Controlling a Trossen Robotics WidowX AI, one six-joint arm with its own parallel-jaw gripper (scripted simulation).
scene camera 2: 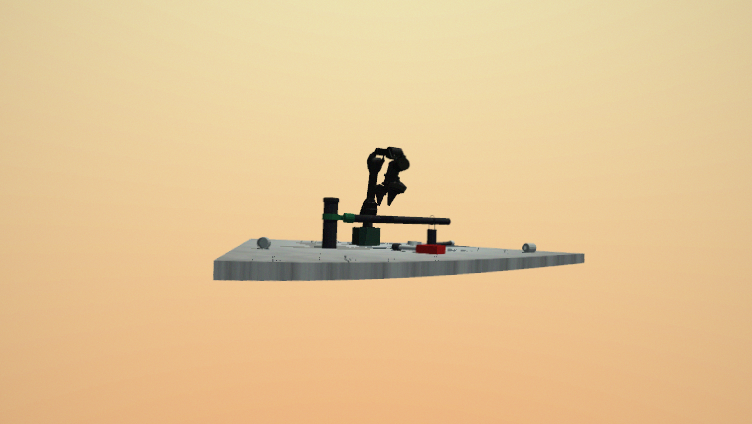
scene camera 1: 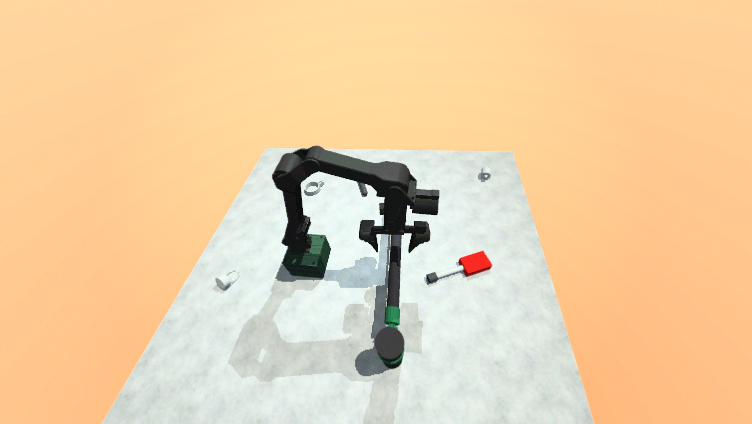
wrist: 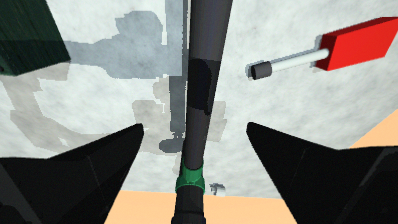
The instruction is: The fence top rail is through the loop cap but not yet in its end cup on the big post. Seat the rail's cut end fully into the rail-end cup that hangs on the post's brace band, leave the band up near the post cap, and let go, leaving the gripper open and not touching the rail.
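Open and holding nothing, the gripper (scene camera 1: 393, 251) is visible in the wrist view as well, where the gripper (wrist: 196, 127) can be seen again. The scene also has a dark top rail (scene camera 1: 393, 296), and scene camera 2 shows that rail (scene camera 2: 358, 218) too. A red-handled tool (scene camera 1: 475, 263) and a big black post (scene camera 1: 389, 343) can be seen as well.
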